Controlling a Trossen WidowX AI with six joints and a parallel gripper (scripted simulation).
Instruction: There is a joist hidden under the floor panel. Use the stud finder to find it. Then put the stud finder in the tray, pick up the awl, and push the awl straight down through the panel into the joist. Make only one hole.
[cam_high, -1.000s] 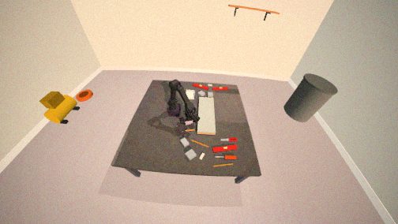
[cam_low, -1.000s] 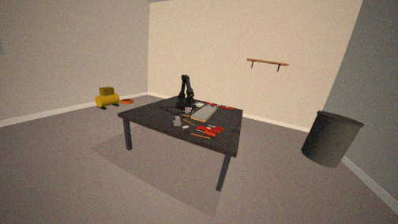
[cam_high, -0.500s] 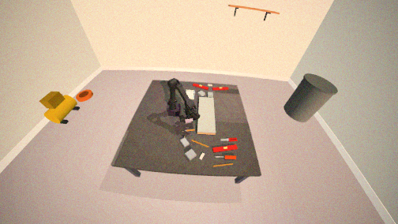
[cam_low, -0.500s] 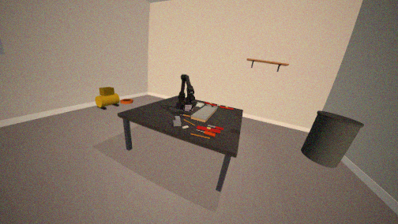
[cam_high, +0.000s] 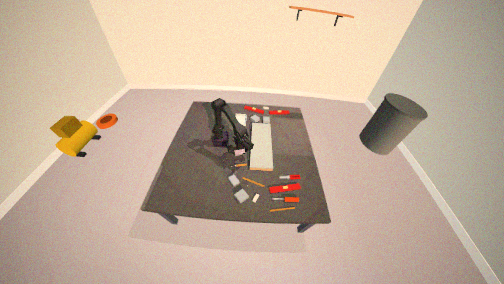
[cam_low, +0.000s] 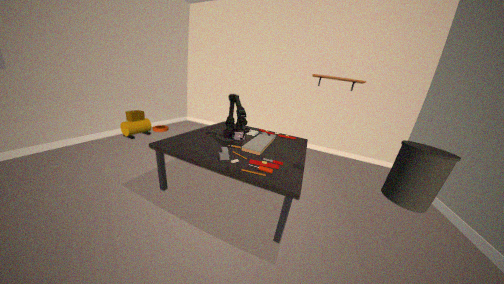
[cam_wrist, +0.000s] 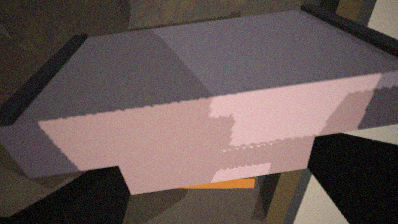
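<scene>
Right now the awl is 2 cm behind my gripper tip, 6 cm to the right of it and 7 cm below it. The rest, counted from my gripper tip: white tray (50 cm to the left, 7 cm below); stud finder (1 cm ahead, 1 cm to the left).
</scene>
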